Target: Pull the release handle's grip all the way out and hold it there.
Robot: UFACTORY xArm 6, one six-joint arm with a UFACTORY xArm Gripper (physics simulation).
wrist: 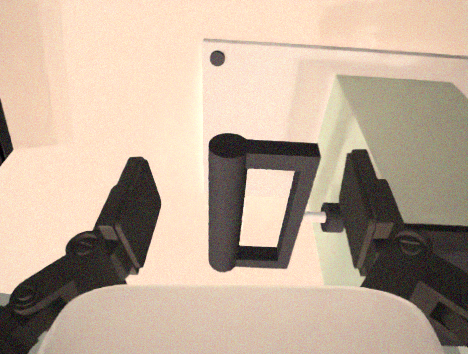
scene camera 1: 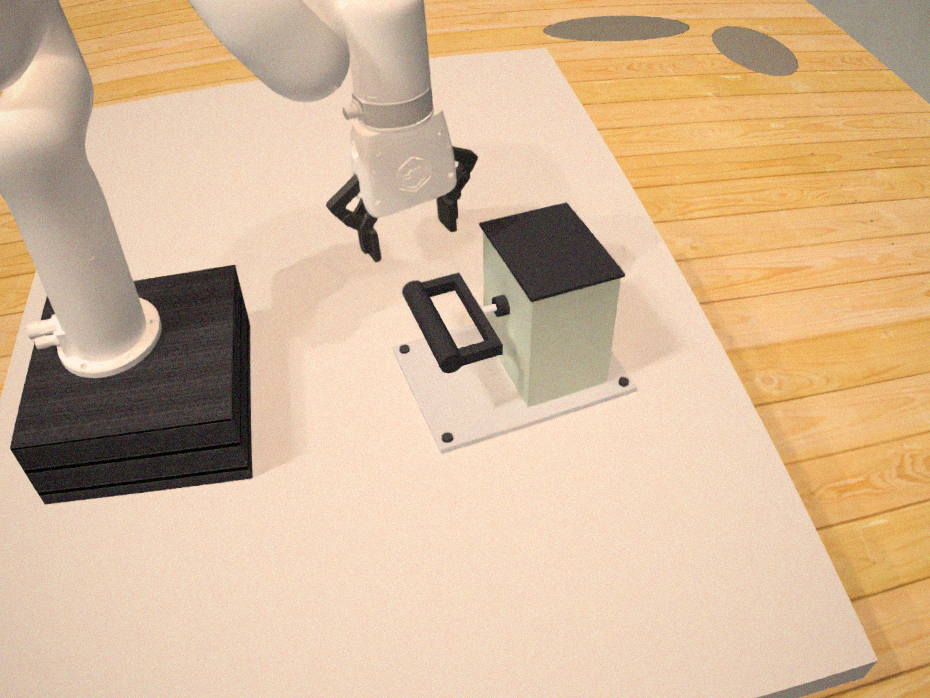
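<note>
The release handle has a thick black grip (scene camera 1: 431,326) (wrist: 225,205) on a black rectangular frame. A short pale rod (scene camera 1: 489,308) (wrist: 315,216) joins the frame to a black collar (scene camera 1: 501,305) (wrist: 331,217) on the side of a pale green housing (scene camera 1: 574,338) (wrist: 415,140). Little of the rod shows. My gripper (scene camera 1: 413,244) (wrist: 246,177) is open and empty. In the scene view it hangs above and behind the handle, apart from it. In the wrist view the grip and frame appear between the two fingers, and the right finger covers part of the housing.
The housing has a black top (scene camera 1: 552,251) and stands on a light base plate (scene camera 1: 465,409) (wrist: 250,90) with black bolts. The arm's black pedestal (scene camera 1: 187,353) stands at the left of the pale table (scene camera 1: 450,563). Two grey discs (scene camera 1: 615,28) (scene camera 1: 754,50) show on the wooden floor behind.
</note>
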